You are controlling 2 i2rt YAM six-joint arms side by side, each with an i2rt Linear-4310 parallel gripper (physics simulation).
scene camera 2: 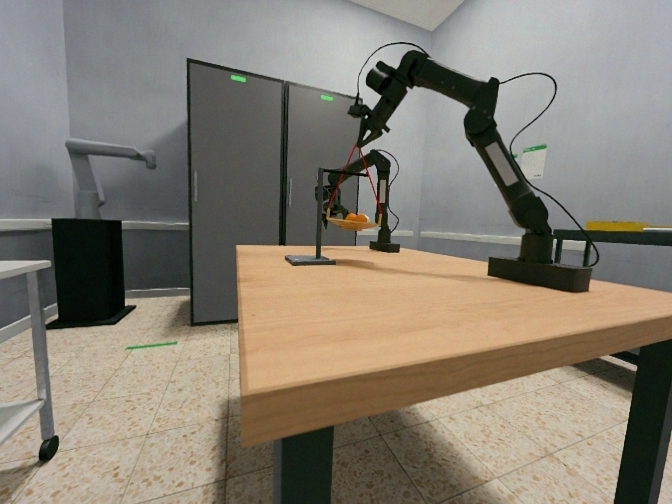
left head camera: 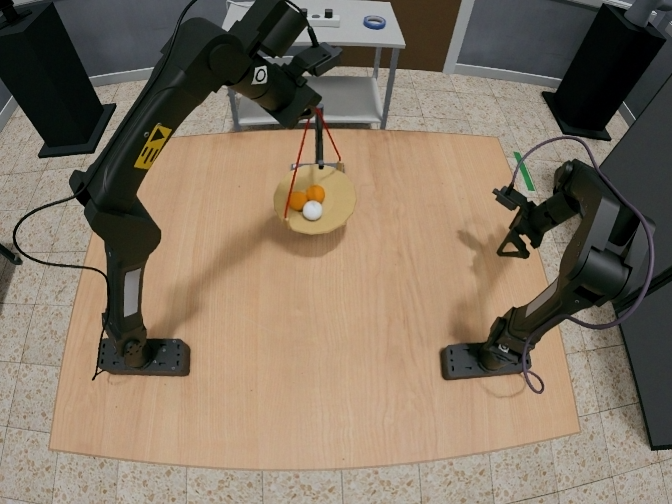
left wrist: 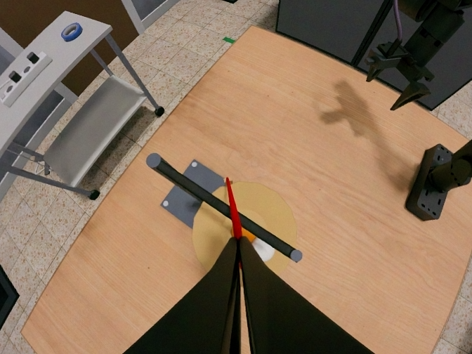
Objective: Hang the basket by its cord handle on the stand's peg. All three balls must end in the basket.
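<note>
The tan basket (left head camera: 343, 189) (scene camera 2: 355, 224) (left wrist: 272, 197) hangs in the air by its taut red cord handle (left head camera: 300, 157) (scene camera 2: 371, 176) (left wrist: 232, 205). My left gripper (scene camera 2: 358, 145) (left wrist: 238, 246) is shut on the top of the cord, above the peg. Two orange balls (left head camera: 297, 200) (left head camera: 315, 193) and a white ball (left head camera: 312, 210) (left wrist: 263, 250) lie in the basket. The dark peg (scene camera 2: 347, 172) (left wrist: 212, 201) appears to pass between the cord's two strands, over the basket. The stand (scene camera 2: 319, 217) has a grey base. My right gripper (left head camera: 513, 250) (left wrist: 378, 94) is open and empty, far from the basket.
The wooden table (left head camera: 347, 325) (scene camera 2: 434, 325) bears both arm bases and the stand. A white trolley (left head camera: 398, 40) stands behind the table's far edge. The right arm reaches over the table's right side in the left head camera. Tall grey cabinets (scene camera 2: 238, 162) stand behind.
</note>
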